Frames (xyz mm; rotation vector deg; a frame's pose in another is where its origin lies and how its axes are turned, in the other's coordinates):
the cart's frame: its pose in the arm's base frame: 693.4 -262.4 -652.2 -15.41 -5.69 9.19
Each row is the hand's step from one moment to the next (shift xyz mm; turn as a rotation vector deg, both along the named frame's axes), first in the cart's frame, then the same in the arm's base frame.
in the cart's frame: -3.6 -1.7 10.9 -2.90 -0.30 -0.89
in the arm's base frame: -4.6 0.6 10.6 -2.70 -1.01 -0.99
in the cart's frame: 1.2 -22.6 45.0 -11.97 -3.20 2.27
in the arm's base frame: -0.9 -9.8 49.4 -11.57 -4.51 2.14
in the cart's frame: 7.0 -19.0 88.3 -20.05 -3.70 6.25
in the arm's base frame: -0.9 5.7 90.4 -19.91 -5.34 5.48
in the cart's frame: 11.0 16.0 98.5 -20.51 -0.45 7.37
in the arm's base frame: -3.2 42.3 91.0 -20.96 -2.04 5.63
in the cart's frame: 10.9 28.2 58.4 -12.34 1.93 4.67
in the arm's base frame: -0.3 43.7 49.2 -12.96 0.93 3.01
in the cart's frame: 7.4 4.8 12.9 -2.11 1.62 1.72
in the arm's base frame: 5.0 9.1 11.6 -2.51 1.62 1.05
